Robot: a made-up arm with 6 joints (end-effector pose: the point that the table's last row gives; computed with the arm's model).
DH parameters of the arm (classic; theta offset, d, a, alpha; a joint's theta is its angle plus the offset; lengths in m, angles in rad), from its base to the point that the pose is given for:
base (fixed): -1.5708 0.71 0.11 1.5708
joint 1: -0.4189 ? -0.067 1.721
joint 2: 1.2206 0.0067 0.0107 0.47
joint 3: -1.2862 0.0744 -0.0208 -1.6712
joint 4: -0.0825 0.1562 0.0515 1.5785
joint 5: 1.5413 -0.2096 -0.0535 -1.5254
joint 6: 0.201 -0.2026 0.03 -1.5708
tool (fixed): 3.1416 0.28 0 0
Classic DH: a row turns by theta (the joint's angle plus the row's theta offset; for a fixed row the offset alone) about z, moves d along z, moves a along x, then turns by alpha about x.
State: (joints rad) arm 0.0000 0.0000 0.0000 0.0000 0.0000 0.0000
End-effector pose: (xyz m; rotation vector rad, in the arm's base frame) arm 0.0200 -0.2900 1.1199 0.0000 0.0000 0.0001
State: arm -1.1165 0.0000 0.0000 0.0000 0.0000 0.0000
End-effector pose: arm 0.0200 -0.5574 0.7281 1.1165 -0.0001 0.0000
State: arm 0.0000 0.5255 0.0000 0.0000 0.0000 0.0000
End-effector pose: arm 0.0001 -0.2388 1.1395 0.0787 0.2113 -0.4746
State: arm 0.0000 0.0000 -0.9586 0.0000 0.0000 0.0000
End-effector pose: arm 0.2361 -0.2073 1.1813 -0.2751 0.0379 0.9175
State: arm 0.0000 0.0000 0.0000 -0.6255 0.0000 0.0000
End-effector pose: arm 0.0601 -0.5262 0.8777 0.6138 -0.0182 0.1194
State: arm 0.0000 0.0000 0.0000 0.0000 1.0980 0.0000
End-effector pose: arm -0.1885 -0.2580 1.0789 0.2191 0.0498 -1.0747
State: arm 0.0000 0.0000 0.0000 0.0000 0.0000 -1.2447
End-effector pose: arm -0.2249 -0.2900 0.9012 0.0001 -1.2447 0.0000
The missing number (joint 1, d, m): -0.1805
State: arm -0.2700 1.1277 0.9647 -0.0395 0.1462 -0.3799
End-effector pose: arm 0.0725 0.0527 1.2420 -0.0247 0.3690 -2.0904
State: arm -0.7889 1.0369 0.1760 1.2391 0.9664 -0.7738
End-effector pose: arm 0.4105 0.1260 1.2539 -1.1294 0.4583 -0.9199
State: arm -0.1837 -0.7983 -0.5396 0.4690 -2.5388 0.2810
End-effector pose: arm -0.3347 -0.1232 0.7583 1.6916 -0.0135 -2.0160
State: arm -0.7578 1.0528 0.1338 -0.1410 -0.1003 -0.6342
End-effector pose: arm -0.1450 -0.3452 1.0606 0.6450 0.1440 -1.0680
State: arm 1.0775 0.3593 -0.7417 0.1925 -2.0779 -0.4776
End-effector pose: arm 0.1637 0.3427 0.7430 -0.3181 1.3105 2.1334
